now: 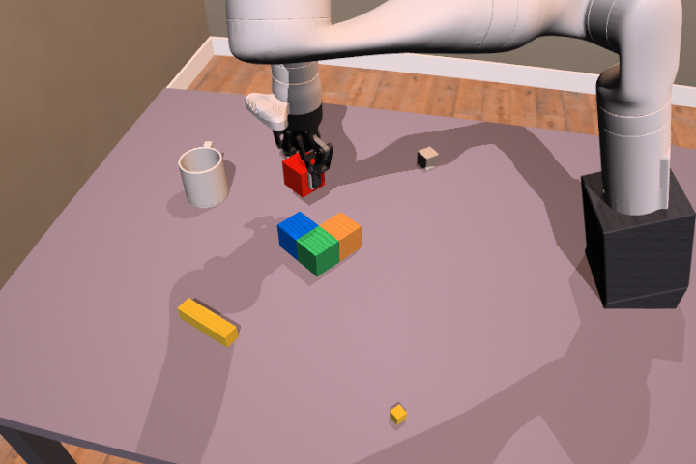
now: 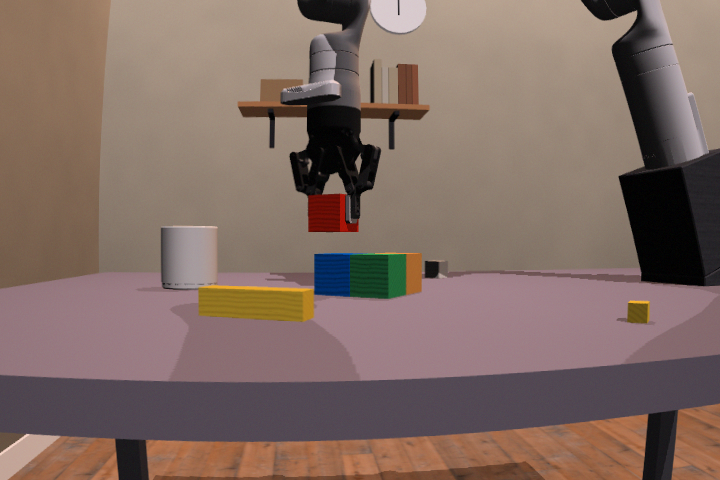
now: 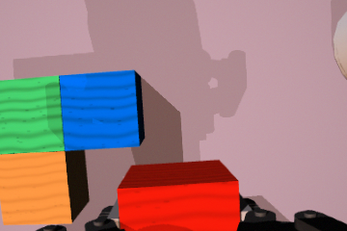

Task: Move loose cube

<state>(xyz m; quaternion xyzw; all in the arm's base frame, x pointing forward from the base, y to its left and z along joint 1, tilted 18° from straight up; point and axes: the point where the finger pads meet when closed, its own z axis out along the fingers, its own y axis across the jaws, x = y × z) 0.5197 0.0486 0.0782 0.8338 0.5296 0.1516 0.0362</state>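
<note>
My hand is 80 mm above the blue cube, 70 mm to the right of it and 20 mm past it. Also, from my hand: orange cube: 90 mm behind, 80 mm below, 40 mm to the left; then green cube: 90 mm to the left, 80 mm below, 70 mm behind; then red cube: right at my hand.
</note>
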